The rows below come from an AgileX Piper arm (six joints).
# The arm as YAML. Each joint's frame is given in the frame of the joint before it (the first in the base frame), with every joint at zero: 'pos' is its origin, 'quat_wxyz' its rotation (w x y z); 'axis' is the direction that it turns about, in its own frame. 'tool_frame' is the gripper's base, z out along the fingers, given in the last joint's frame.
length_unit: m
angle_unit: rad
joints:
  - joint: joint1
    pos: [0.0, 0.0, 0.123]
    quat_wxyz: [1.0, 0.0, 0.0, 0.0]
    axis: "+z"
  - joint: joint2
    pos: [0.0, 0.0, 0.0]
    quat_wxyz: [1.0, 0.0, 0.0, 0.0]
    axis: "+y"
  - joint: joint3
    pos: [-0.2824, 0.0, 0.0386]
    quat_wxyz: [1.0, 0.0, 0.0, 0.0]
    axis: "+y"
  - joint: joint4
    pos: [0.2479, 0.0, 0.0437]
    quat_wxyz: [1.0, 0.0, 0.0, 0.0]
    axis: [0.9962, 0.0, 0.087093]
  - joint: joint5
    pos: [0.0, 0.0, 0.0]
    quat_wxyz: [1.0, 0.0, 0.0, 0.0]
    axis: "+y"
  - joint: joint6
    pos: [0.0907, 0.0, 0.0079]
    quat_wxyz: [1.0, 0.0, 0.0, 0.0]
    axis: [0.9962, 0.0, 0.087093]
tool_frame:
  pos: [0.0, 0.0, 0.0]
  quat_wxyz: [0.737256, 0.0, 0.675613, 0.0]
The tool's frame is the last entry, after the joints.
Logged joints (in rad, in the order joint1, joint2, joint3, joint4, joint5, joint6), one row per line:
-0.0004, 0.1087, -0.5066, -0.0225, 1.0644, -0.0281
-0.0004, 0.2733, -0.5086, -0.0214, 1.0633, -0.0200
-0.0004, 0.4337, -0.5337, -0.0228, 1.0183, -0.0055
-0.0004, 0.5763, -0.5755, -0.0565, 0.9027, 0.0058
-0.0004, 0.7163, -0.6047, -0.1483, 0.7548, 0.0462
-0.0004, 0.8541, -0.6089, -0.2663, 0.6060, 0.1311
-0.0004, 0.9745, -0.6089, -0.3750, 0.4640, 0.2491
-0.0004, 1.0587, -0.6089, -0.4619, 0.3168, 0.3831
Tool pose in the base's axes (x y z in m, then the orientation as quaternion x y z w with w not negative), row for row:
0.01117, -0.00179, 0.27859, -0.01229, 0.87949, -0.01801, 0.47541
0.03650, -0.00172, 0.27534, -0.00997, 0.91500, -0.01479, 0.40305
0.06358, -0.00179, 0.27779, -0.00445, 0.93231, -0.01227, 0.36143
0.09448, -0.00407, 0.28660, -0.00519, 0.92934, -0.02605, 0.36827
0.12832, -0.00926, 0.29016, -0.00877, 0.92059, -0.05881, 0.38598
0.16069, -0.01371, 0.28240, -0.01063, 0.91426, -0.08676, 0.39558
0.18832, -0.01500, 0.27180, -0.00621, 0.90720, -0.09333, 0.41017
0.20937, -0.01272, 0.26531, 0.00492, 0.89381, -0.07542, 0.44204
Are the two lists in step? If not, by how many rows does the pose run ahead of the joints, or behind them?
They are in step.
